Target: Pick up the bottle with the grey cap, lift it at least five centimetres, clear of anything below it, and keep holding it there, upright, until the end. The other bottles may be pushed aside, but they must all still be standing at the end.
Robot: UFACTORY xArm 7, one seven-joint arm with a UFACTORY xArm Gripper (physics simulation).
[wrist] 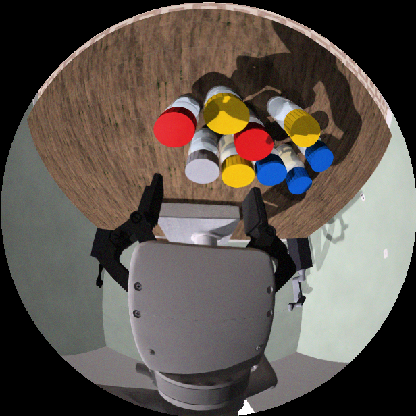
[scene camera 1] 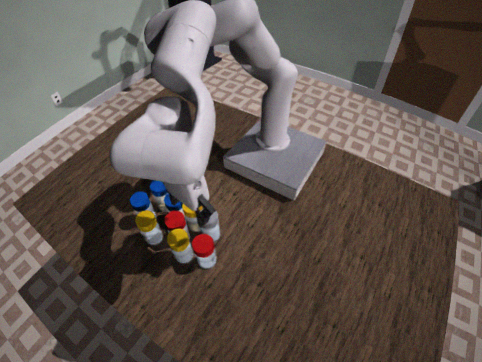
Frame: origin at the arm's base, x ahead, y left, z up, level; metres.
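Seen in the pictures: gripper, between the fingertips: [scene camera 1: 190, 211]; arm's base, origin of its link: [scene camera 1: 272, 140].
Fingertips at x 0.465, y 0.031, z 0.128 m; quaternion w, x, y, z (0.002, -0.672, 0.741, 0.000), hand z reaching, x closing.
Pixels of each thing's middle, then the offset from my fingertips to it. Level surfaces: height alone.
- bottle with the grey cap, middle of its body: [scene camera 1: 209, 225] dy +0.005, dx -0.049, dz -0.127 m
- second red-capped bottle, middle of its body: [scene camera 1: 177, 229] dy -0.062, dx +0.012, dz -0.127 m
- third yellow-capped bottle, middle of its body: [scene camera 1: 149, 228] dy -0.129, dx +0.059, dz -0.127 m
- brown wooden surface, height of its surface: dz -0.180 m
The bottle with the grey cap [scene camera 1: 212, 232] [wrist: 202, 169] stands upright at the edge of a tight group. In the scene view a finger partly covers its cap. My gripper [scene camera 1: 190, 205] [wrist: 206, 188] is open and empty, its fingertips above and on the base side of this bottle. In the wrist view the grey cap lies ahead of the gap between the fingers. A yellow-capped bottle [scene camera 1: 190, 212] [wrist: 238, 173] stands close beside it. A red-capped bottle [scene camera 1: 203, 245] [wrist: 175, 127] and another yellow-capped bottle [scene camera 1: 178, 240] [wrist: 226, 114] stand on the side away from the base.
Also upright are a second red-capped bottle [scene camera 1: 175, 220] [wrist: 253, 142], a third yellow-capped bottle [scene camera 1: 146, 220] [wrist: 302, 129], and blue-capped bottles [scene camera 1: 140, 201] [wrist: 270, 171]. The grey base block [scene camera 1: 270, 167] [wrist: 200, 210] stands behind on the brown wooden surface [scene camera 1: 310, 260] [wrist: 110, 125].
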